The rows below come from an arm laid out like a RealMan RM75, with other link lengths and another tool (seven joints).
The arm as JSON. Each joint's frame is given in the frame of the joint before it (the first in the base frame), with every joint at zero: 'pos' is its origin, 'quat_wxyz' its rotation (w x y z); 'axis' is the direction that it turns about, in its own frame. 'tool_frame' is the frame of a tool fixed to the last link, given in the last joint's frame.
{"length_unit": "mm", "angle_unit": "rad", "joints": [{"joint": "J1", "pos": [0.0, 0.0, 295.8], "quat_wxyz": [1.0, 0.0, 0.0, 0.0], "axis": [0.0, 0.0, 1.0]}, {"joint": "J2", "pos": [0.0, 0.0, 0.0], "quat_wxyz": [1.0, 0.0, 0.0, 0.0], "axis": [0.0, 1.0, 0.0]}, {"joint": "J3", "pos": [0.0, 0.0, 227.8], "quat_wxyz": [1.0, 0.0, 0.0, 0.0], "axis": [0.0, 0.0, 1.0]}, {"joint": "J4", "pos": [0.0, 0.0, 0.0], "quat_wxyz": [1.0, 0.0, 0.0, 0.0], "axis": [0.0, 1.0, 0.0]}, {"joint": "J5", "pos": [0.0, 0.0, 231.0], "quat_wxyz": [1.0, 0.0, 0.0, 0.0], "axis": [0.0, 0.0, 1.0]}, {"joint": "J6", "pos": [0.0, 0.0, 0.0], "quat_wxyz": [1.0, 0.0, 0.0, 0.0], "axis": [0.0, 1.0, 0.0]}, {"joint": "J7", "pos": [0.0, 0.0, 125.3], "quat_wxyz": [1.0, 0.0, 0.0, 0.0], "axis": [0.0, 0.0, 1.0]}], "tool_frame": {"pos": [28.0, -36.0, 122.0], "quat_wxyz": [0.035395, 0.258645, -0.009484, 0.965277]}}
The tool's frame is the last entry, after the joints.
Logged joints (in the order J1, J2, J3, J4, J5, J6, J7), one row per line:
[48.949, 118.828, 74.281, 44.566, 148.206, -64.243, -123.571]
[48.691, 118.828, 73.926, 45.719, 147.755, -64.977, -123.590]
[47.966, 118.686, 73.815, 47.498, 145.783, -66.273, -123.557]
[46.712, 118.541, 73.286, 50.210, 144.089, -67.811, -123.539]
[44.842, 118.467, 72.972, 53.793, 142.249, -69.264, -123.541]
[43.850, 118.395, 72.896, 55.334, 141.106, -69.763, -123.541]
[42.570, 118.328, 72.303, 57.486, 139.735, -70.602, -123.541]
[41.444, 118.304, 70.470, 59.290, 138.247, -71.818, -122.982]
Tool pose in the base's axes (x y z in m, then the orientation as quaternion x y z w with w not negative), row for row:
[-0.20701, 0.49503, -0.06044, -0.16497, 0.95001, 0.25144, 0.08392]
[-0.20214, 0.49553, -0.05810, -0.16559, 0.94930, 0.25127, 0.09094]
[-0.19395, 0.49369, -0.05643, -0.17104, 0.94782, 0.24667, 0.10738]
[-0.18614, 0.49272, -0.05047, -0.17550, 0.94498, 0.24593, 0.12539]
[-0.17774, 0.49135, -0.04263, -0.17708, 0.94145, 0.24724, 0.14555]
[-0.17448, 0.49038, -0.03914, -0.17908, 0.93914, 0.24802, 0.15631]
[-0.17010, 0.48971, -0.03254, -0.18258, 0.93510, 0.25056, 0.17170]
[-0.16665, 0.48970, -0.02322, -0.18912, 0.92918, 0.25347, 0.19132]
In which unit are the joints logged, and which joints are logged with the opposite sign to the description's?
The joints are logged in degrees. Opposite sign: J1, J2, J6.
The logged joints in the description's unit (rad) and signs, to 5 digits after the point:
[-0.85432, -2.07394, 1.29645, 0.77782, 2.58668, 1.12125, -2.15672]
[-0.84982, -2.07394, 1.29025, 0.79795, 2.57881, 1.13406, -2.15705]
[-0.83716, -2.07146, 1.28831, 0.82900, 2.54439, 1.15668, -2.15648]
[-0.81528, -2.06893, 1.27908, 0.87633, 2.51483, 1.18353, -2.15616]
[-0.78264, -2.06764, 1.27360, 0.93886, 2.48271, 1.20888, -2.15620]
[-0.76533, -2.06638, 1.27228, 0.96576, 2.46276, 1.21759, -2.15620]
[-0.74299, -2.06521, 1.26193, 1.00332, 2.43884, 1.23224, -2.15620]
[-0.72333, -2.06479, 1.22993, 1.03481, 2.41287, 1.25346, -2.14644]

